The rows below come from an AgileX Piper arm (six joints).
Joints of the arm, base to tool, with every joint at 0 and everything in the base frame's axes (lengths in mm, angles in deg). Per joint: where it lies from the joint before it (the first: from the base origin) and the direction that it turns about. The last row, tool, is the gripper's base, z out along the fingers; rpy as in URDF.
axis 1: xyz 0 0 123 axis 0 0 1
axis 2: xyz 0 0 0 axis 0 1 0
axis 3: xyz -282.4 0 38.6 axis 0 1 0
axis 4: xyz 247.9 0 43.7 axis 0.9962 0 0.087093
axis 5: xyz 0 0 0 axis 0 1 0
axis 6: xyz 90.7 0 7.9 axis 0.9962 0 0.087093
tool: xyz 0 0 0 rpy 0 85 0
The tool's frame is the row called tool.
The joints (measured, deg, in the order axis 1, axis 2, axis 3, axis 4, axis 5, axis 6), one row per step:
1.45 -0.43 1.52 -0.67 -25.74 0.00
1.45 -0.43 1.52 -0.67 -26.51 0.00
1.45 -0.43 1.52 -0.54 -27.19 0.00
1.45 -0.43 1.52 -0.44 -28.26 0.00
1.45 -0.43 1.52 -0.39 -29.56 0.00
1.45 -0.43 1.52 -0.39 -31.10 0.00
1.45 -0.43 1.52 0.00 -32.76 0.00
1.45 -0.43 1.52 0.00 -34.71 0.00
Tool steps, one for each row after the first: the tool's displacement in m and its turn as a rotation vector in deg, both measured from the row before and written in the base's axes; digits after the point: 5 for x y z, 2 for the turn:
-0.00061 0.00000 0.00106 0.02 -0.77 0.01
-0.00055 -0.00010 0.00093 0.15 -0.68 0.02
-0.00089 -0.00008 0.00145 0.13 -1.07 0.02
-0.00112 -0.00005 0.00174 0.08 -1.30 0.01
-0.00138 -0.00002 0.00202 0.04 -1.54 0.01
-0.00154 -0.00036 0.00214 0.43 -1.65 0.03
-0.00189 -0.00005 0.00245 0.05 -1.95 0.00

